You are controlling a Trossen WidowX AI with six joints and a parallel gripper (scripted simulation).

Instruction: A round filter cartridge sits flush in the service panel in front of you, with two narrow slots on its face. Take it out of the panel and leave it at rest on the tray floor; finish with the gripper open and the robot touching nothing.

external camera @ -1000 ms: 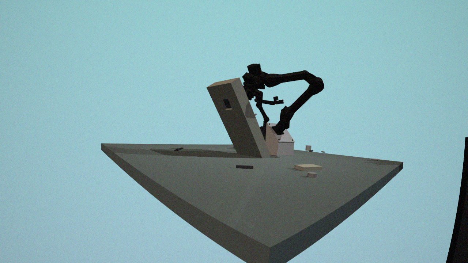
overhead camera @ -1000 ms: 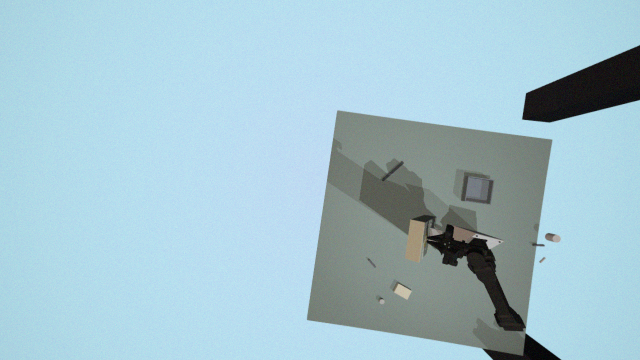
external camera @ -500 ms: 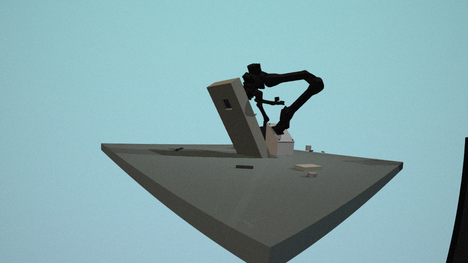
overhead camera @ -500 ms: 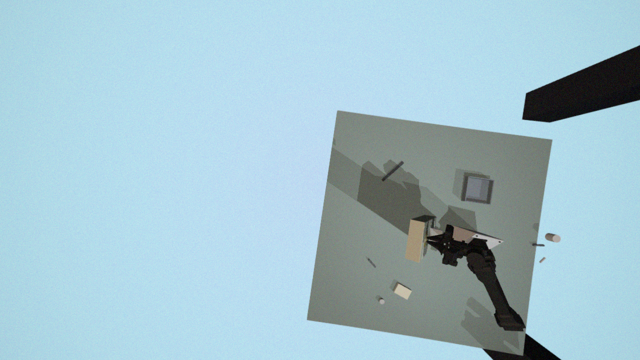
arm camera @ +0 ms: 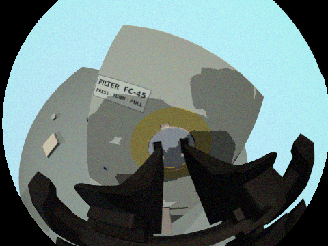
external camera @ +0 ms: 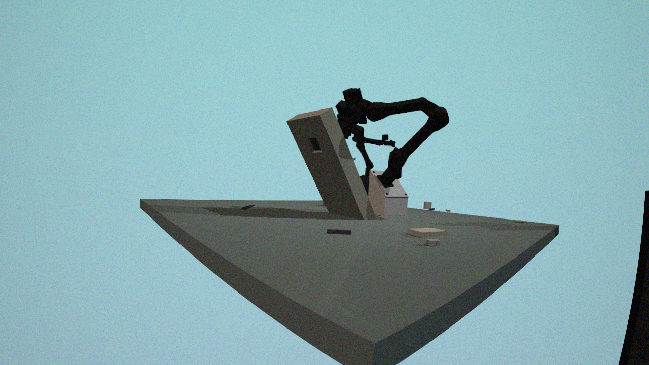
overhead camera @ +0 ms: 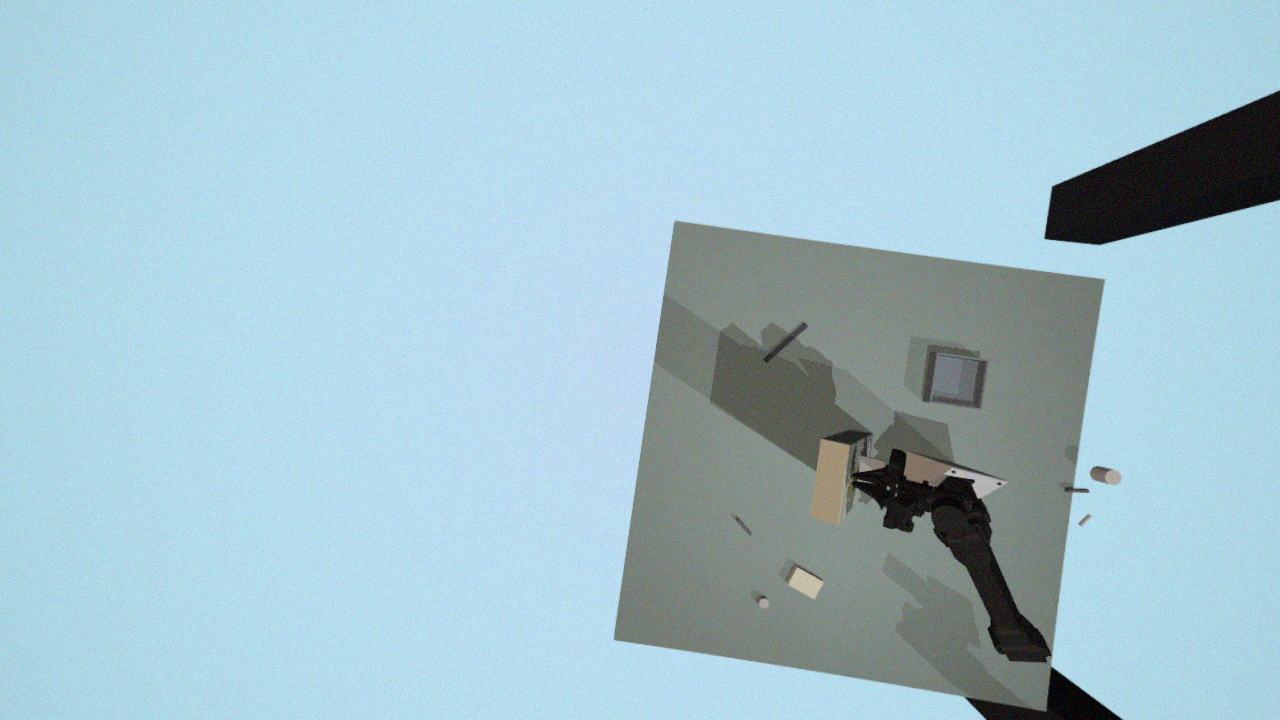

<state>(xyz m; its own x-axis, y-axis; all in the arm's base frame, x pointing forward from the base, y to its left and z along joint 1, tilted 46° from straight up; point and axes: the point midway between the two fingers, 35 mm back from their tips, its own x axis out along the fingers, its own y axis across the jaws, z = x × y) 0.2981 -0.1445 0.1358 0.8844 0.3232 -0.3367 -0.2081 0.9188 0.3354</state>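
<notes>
My gripper tip is now 1 cm short of the round filter cartridge and 1 cm above it. Round my gripper tip: tan block (4 cm behind, 39 cm to the left, 27 cm below); small cylinder (7 cm ahead, 46 cm to the left, 27 cm below); grey square tray (41 cm behind, 28 cm to the right, 27 cm below).
</notes>
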